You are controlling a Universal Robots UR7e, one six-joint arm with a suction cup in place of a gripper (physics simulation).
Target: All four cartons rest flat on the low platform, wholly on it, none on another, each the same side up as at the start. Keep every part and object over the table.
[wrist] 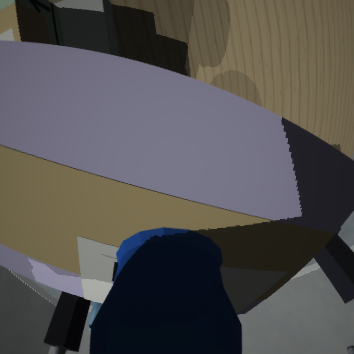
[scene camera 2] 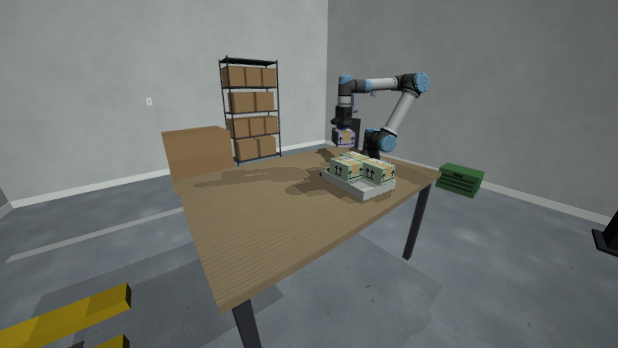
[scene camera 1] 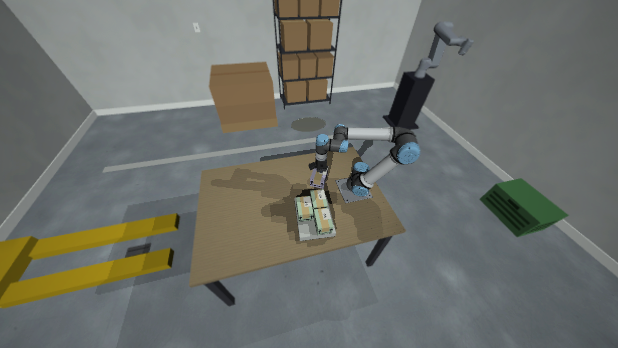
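Note:
My suction gripper (scene camera 1: 320, 170) (scene camera 2: 343, 128) (wrist: 169, 237) is shut on a purple carton (scene camera 1: 317, 178) (scene camera 2: 344, 137) (wrist: 150, 125), with the blue cup on its taped, labelled top. The carton hangs above the table behind the platform, its side arrows pointing up. Three green cartons stand on the low grey-white platform (scene camera 1: 307, 233) (scene camera 2: 362, 192): a left one (scene camera 1: 304, 208) (scene camera 2: 345, 169), a back right one (scene camera 1: 318, 199) and a front right one (scene camera 1: 324, 221) (scene camera 2: 378, 171). None of these three lies on another. The platform's front left part shows bare.
The wooden table (scene camera 1: 235, 220) (scene camera 2: 260, 220) bears the arm's base plate (scene camera 1: 354, 192), right of the held carton in scene camera 1's view. On the floor stand a big brown box (scene camera 1: 243, 97) (scene camera 2: 200, 152), a green crate (scene camera 1: 522, 206) (scene camera 2: 459, 180) and yellow forks (scene camera 1: 105, 237).

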